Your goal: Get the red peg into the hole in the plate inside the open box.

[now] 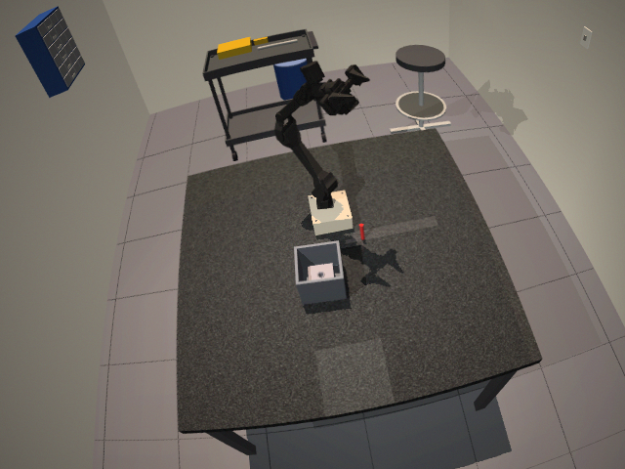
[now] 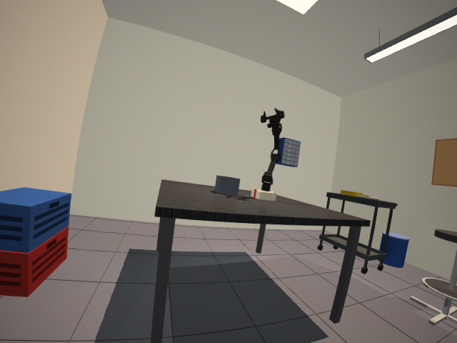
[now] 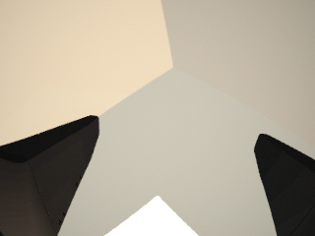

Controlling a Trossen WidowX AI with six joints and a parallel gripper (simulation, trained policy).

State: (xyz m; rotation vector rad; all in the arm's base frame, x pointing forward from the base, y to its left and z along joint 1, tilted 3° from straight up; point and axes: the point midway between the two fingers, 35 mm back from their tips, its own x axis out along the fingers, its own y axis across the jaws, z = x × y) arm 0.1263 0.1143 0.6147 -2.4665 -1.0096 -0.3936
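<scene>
Right now the red peg is 4 cm to the right of my gripper tip and 65 cm below it. Round my gripper tip: plate: 18 cm ahead, 22 cm to the right, 64 cm below.
</scene>
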